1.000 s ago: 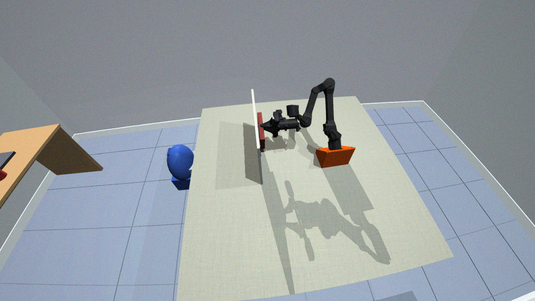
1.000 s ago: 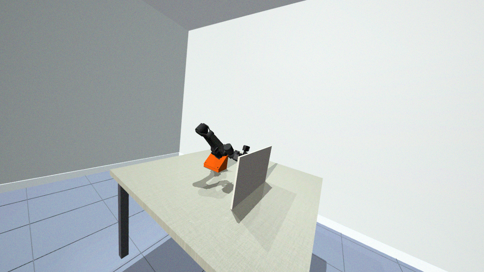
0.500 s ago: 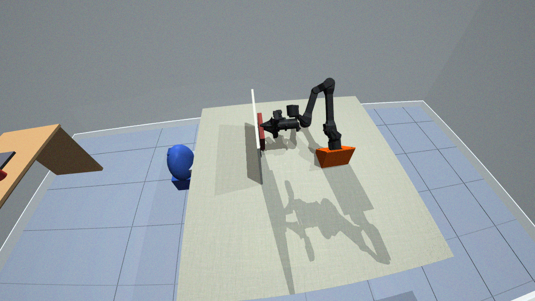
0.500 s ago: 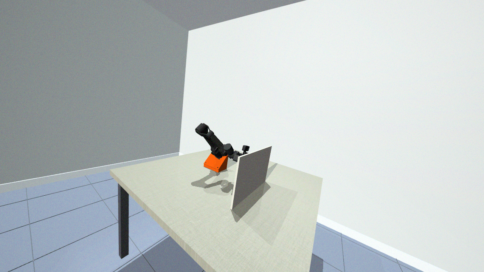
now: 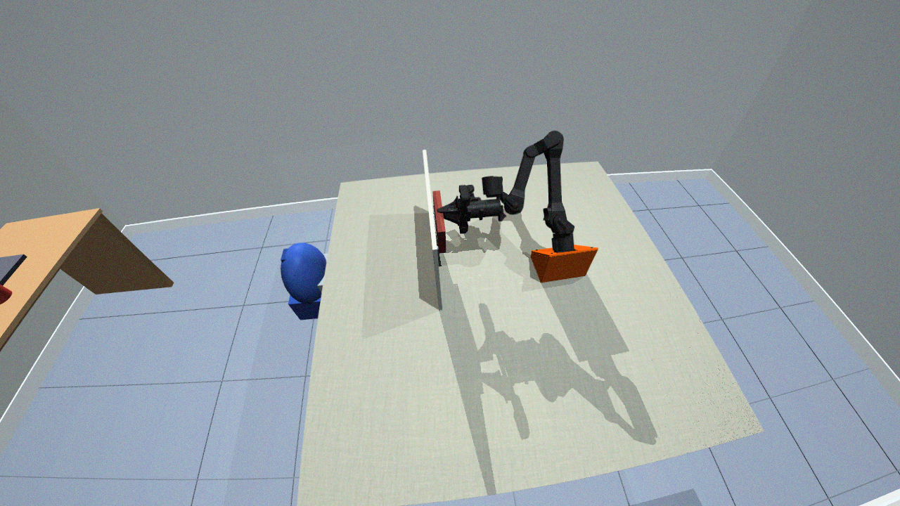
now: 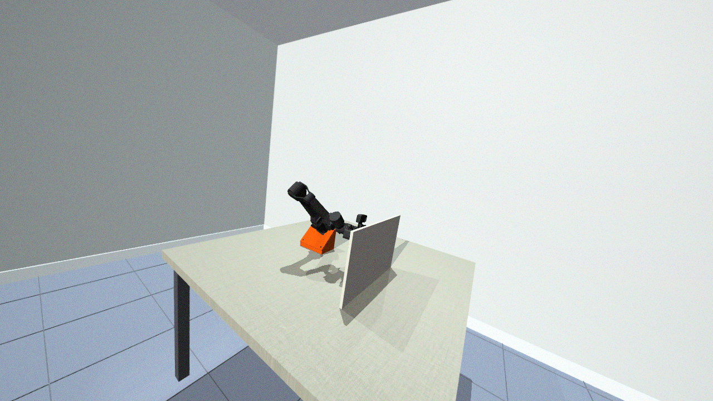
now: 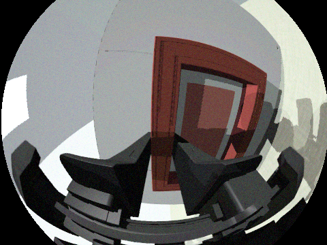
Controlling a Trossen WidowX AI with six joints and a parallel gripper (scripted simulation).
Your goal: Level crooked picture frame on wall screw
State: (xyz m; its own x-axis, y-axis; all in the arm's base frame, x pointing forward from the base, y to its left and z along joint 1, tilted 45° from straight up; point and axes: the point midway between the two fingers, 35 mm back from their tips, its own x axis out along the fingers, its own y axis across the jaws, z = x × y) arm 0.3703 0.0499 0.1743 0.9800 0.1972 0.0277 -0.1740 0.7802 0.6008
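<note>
Now: the dark red picture frame 5 cm below my gripper tip and 1 cm to the right of it. The rest, counted from my gripper tip: white wall panel (6 cm below, 2 cm ahead).
</note>
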